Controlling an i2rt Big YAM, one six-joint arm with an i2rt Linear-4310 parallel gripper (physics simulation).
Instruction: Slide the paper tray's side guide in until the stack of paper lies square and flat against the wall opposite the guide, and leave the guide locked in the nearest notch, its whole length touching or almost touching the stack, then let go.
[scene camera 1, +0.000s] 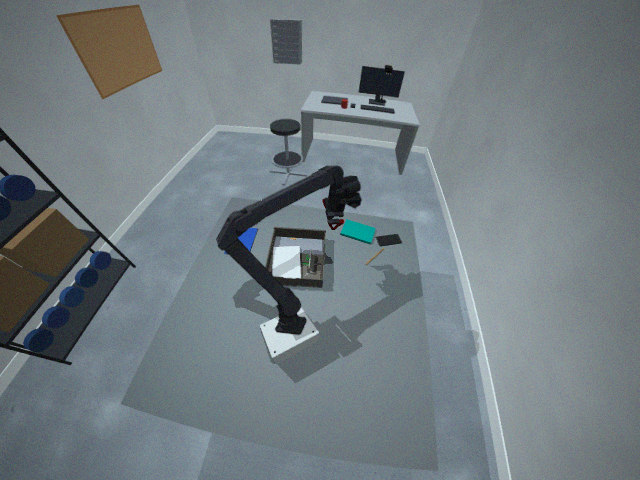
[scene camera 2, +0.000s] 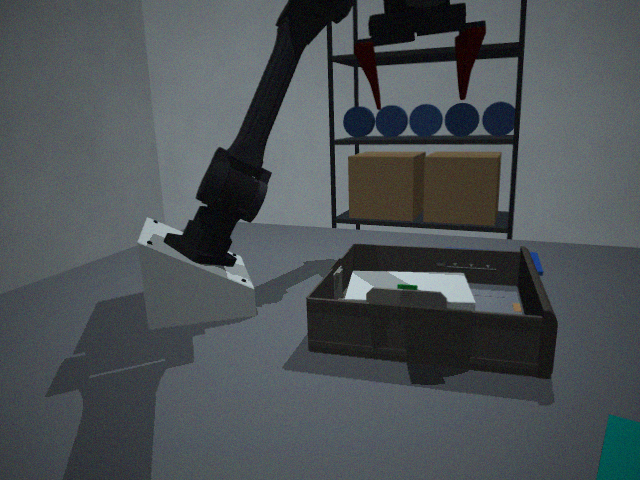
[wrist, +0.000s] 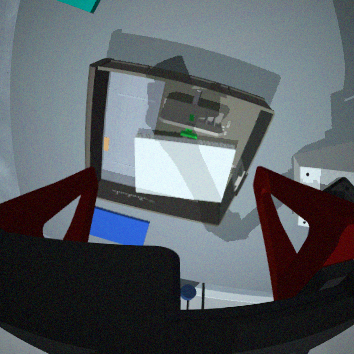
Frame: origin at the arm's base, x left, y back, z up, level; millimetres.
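Where they show: gripper, fingertip midpoint: (scene camera 1: 330, 221) (scene camera 2: 420, 104) (wrist: 175, 175); arm's base at its link origin: (scene camera 1: 291, 325) (scene camera 2: 199, 254).
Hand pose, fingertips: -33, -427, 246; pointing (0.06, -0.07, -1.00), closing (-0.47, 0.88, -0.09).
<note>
Things, the pixels of their top centre, and the offset from my fingertips, as dx, dy, dz.
- dark paper tray at its top centre: (scene camera 2: 431, 265) (wrist: 163, 162) (scene camera 1: 296, 250) +162, +37, -249
- white paper stack at its top centre: (scene camera 2: 408, 285) (wrist: 181, 172) (scene camera 1: 286, 261) +201, +93, -304
- grey side guide at its top centre: (scene camera 2: 406, 286) (wrist: 189, 132) (scene camera 1: 308, 257) +90, +50, -263
- teal block at its top centre: (scene camera 1: 358, 230) -125, -288, -327
- black slab at its top centre: (scene camera 1: 389, 239) -326, -292, -337
- thin wooden stick at its top centre: (scene camera 1: 375, 255) -262, -139, -338
- blue piece at its top centre: (scene camera 2: 490, 258) (wrist: 113, 228) (scene camera 1: 241, 240) +533, +25, -337
The dark paper tray (scene camera 1: 297, 283) (scene camera 2: 341, 330) (wrist: 97, 125) stands on the floor mat. The white paper stack (scene camera 1: 285, 261) (scene camera 2: 439, 284) (wrist: 187, 167) lies in it, close to the wall opposite the guide; the wrist view does not show clearly whether they touch. The grey side guide (scene camera 1: 312, 262) (scene camera 2: 379, 298) (wrist: 173, 114) stands on the stack's other side, with green parts (scene camera 1: 306, 259) (scene camera 2: 407, 286) (wrist: 189, 133) by the stack's edge. The exact gap and notch cannot be told. My gripper (scene camera 1: 336, 225) (scene camera 2: 420, 102) (wrist: 175, 175) is open and empty, high above the tray and apart from the guide.
A teal block (scene camera 1: 358, 231) (scene camera 2: 620, 449) (wrist: 80, 4), a black slab (scene camera 1: 388, 239) and a thin wooden stick (scene camera 1: 374, 256) lie beyond the guide's side of the tray. A blue piece (scene camera 1: 248, 240) (scene camera 2: 536, 263) (wrist: 120, 226) lies beyond the opposite wall. The white arm base (scene camera 1: 288, 341) (scene camera 2: 199, 289) stands near the tray.
</note>
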